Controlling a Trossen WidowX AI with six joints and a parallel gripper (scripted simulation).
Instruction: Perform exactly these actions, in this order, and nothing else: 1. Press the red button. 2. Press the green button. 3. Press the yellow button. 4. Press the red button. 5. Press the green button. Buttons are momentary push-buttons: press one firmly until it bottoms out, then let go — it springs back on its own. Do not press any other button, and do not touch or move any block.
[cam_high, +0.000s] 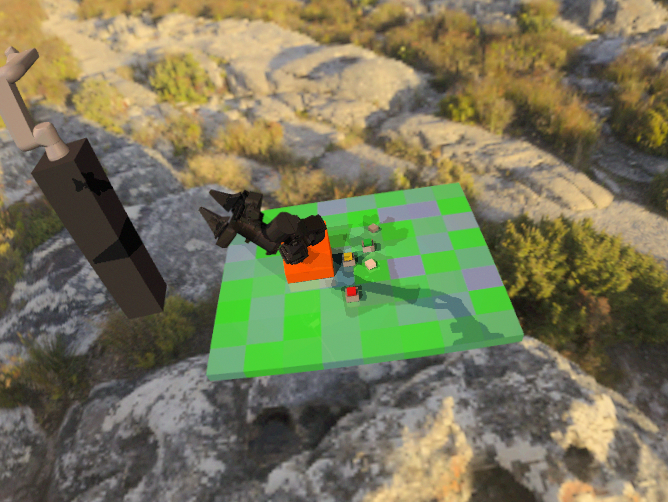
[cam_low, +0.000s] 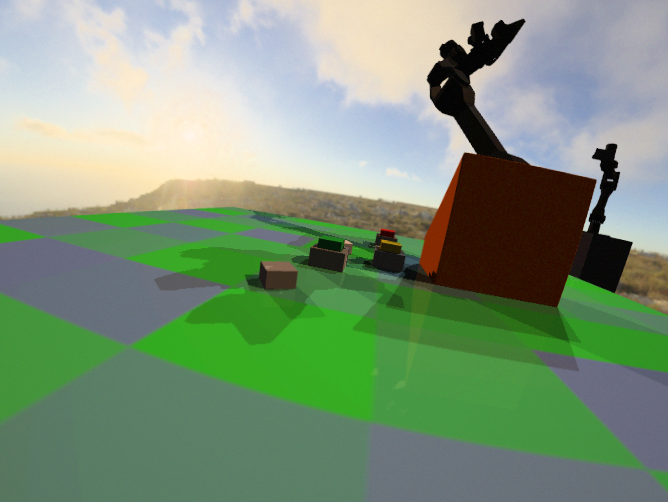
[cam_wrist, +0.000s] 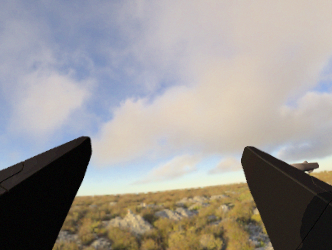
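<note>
Right now my gripper tip is 32 cm short of the red button, 20 cm to the right of it and 66 cm above it. Round my gripper tip: green button (44 cm ahead, 44 cm to the left, 66 cm below); yellow button (35 cm ahead, 39 cm to the left, 66 cm below).
</note>
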